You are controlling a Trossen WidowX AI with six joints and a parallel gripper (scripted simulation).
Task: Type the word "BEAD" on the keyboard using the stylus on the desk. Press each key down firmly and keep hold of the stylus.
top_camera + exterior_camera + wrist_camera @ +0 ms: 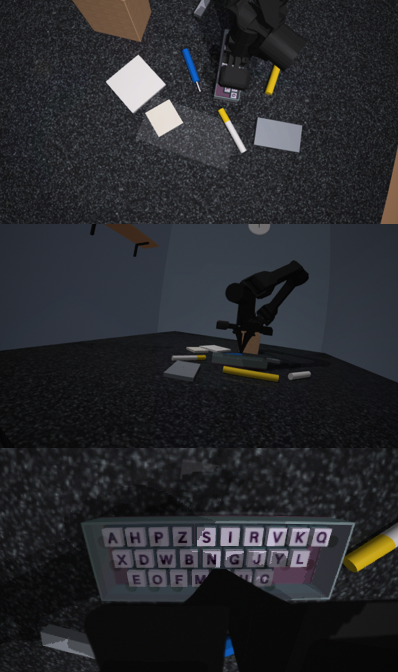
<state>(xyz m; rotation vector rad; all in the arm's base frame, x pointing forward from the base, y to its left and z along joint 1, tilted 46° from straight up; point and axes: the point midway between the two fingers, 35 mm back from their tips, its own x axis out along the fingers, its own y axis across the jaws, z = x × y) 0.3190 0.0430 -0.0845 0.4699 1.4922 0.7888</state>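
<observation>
My gripper tip is now 80 mm past the blue stylus, 60 mm to the left of it and 30 mm above it. From my gripper tip the other things lie so: yellow rod: 120 mm ahead, 40 mm to the left, 30 mm below; yellow-and-white marker: 150 mm to the right, 50 mm ahead, 30 mm below; stylus tip: 90 mm to the right, 50 mm behind, 30 mm below.
</observation>
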